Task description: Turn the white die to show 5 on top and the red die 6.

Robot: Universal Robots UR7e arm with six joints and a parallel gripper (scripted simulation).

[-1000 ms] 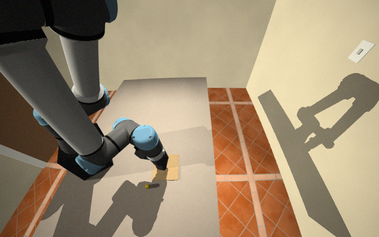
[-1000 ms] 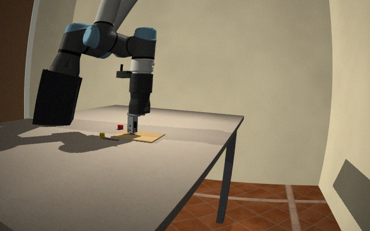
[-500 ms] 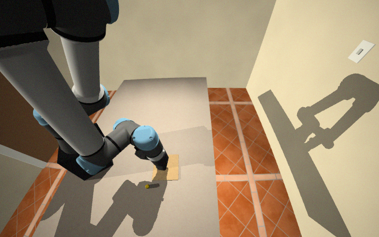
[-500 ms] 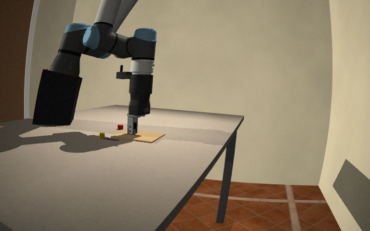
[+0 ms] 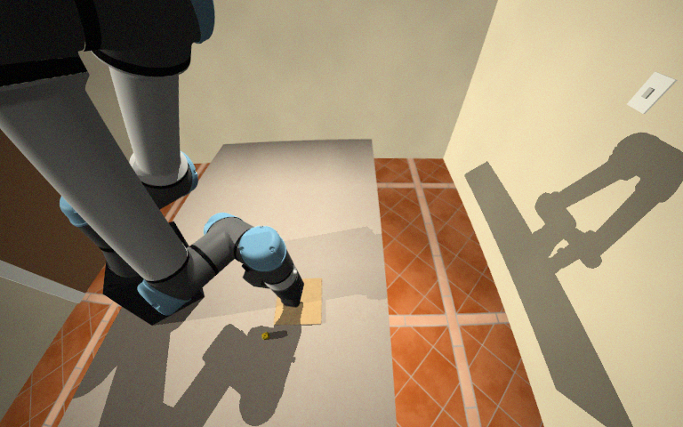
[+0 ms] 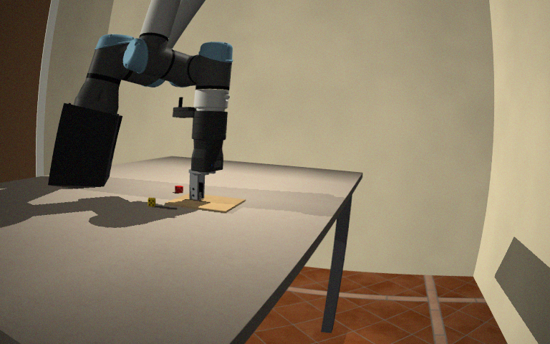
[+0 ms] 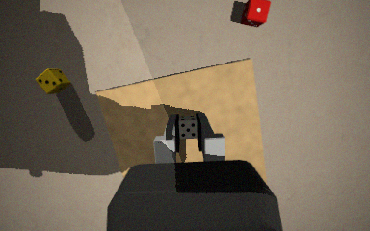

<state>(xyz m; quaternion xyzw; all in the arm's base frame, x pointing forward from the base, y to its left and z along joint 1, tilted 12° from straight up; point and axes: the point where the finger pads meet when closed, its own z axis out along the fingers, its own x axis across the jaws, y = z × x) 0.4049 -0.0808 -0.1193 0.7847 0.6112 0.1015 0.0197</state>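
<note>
The white die is 1 cm below my hand. From my hand the other things lie so: yellow die: 10 cm to the right, 7 cm behind, 2 cm below; red die: 8 cm to the left, 7 cm behind, 2 cm below; tan mat: 2 cm below, 2 cm ahead, 1 cm to the right.
</note>
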